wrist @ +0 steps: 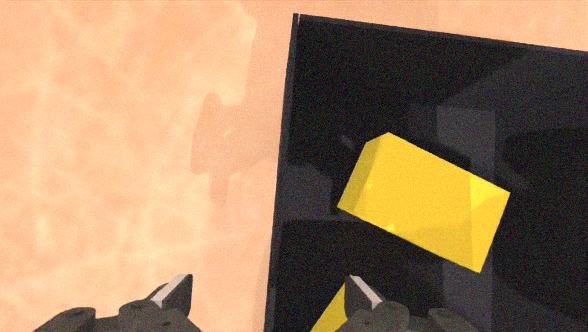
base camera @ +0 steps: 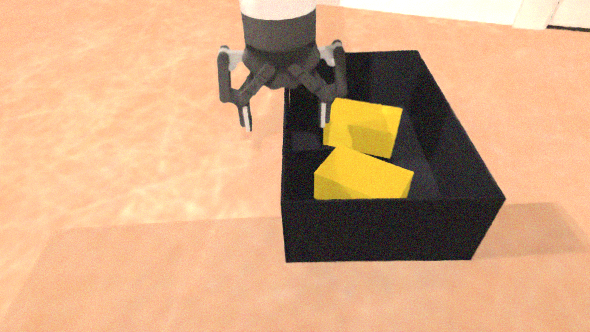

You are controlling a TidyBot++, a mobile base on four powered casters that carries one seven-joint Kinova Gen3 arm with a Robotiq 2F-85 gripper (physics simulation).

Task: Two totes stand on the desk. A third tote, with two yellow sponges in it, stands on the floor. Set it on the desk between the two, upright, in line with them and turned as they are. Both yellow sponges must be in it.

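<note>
A black tote stands upright on the floor. One yellow sponge lies in its near part in the base camera view; part of that sponge shows behind a finger at the bottom of the wrist view. The other yellow sponge lies in the tote farther back. My gripper points down, open and empty, above the tote's left long wall, one finger outside the wall and the other over the inside. Whether the fingertips are below the rim I cannot tell. The desk and its two totes do not show.
The floor surrounds the tote. A white baseboard and a door frame show at the back right in the base camera view. A shadow lies on the floor in front of the tote.
</note>
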